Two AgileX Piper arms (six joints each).
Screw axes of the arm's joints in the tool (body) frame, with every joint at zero. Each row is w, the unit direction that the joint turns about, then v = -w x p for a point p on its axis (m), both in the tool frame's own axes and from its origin. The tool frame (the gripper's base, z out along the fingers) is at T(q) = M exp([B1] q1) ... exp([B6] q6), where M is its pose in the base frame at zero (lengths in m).
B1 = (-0.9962, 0, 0.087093, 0, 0.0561, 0)
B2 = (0, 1, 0, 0.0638, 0, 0.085)
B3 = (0, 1, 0, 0.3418, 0, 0.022)
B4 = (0, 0, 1, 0, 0, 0)
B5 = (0, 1, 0, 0.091, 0, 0)
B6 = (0, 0, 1, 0, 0, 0)
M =
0.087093 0 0.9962 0.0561
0 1 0 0
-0.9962 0 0.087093 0.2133
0 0 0 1
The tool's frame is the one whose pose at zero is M.
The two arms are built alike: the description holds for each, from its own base.
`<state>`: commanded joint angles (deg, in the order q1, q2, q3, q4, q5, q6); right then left.
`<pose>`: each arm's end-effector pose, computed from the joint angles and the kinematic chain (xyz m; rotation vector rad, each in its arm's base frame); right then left.
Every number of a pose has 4 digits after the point. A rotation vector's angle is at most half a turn.
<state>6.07 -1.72 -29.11 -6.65 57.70 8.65 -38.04 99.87 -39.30 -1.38 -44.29 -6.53</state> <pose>-0.0079 -0.0098 0.2843 0.0481 1.9472 0.0333 0.2652 -0.2055 0.1825 0.4623 1.7417 -0.5582</pose>
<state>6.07 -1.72 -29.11 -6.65 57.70 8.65 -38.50 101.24 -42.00 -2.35 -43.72 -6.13</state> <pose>-0.0079 -0.0098 0.2843 0.0481 1.9472 0.0333 0.2729 -0.2138 0.1852 0.4528 1.7307 -0.5614</pose>
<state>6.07 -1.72 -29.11 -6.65 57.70 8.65 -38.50 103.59 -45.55 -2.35 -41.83 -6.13</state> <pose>-0.0079 -0.0098 0.2843 0.0481 1.9472 0.0333 0.2844 -0.2230 0.1836 0.4560 1.7425 -0.5596</pose>
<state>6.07 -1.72 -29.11 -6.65 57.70 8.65 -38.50 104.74 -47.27 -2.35 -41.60 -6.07</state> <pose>-0.0079 -0.0098 0.2843 0.0481 1.9472 0.0333 0.2900 -0.2275 0.1837 0.4553 1.7365 -0.5607</pose>
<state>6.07 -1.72 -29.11 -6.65 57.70 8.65 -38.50 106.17 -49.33 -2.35 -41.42 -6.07</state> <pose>-0.0079 -0.0098 0.2843 0.0481 1.9472 0.0333 0.2968 -0.2330 0.1835 0.4531 1.7289 -0.5630</pose>
